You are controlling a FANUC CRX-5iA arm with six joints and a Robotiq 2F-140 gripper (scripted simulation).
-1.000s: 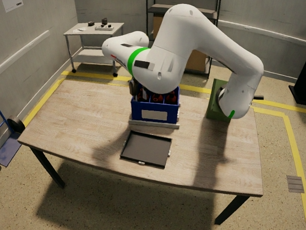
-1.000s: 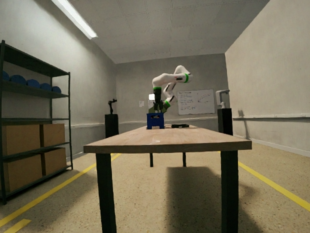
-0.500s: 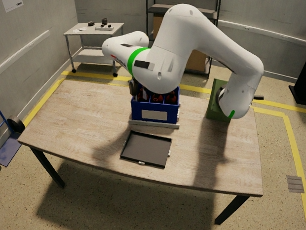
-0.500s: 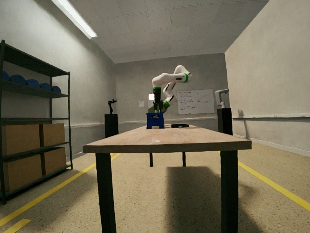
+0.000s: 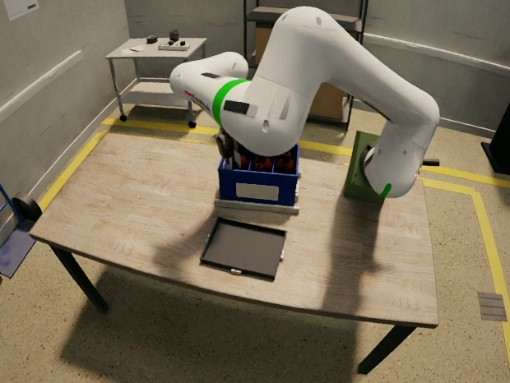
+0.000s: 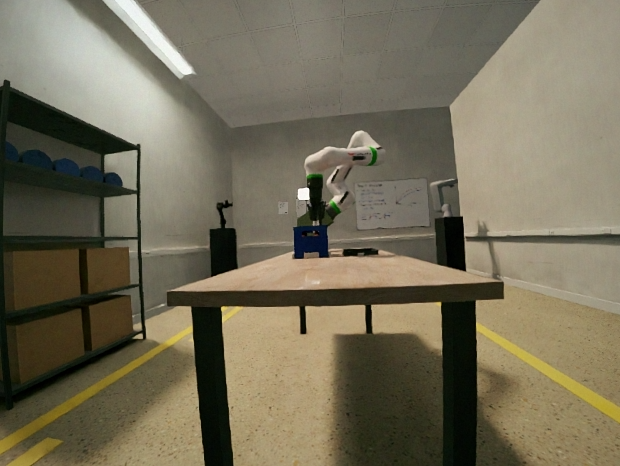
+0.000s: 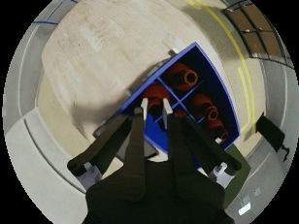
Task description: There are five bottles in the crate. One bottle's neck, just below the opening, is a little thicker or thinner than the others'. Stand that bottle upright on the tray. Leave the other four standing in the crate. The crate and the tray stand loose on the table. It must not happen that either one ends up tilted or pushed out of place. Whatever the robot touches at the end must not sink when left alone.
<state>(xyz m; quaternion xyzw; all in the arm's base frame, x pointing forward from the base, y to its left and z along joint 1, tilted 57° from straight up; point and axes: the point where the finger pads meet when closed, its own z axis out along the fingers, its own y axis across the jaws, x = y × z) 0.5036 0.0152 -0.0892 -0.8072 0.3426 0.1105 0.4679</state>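
Right now my hand is 90 mm past the blue crate, 50 mm to the left of it and 90 mm above it. From my hand the other things lie so: dark tray (90 mm behind, 240 mm to the left, 160 mm below); bottle (90 mm behind, 90 mm to the right, 90 mm below).
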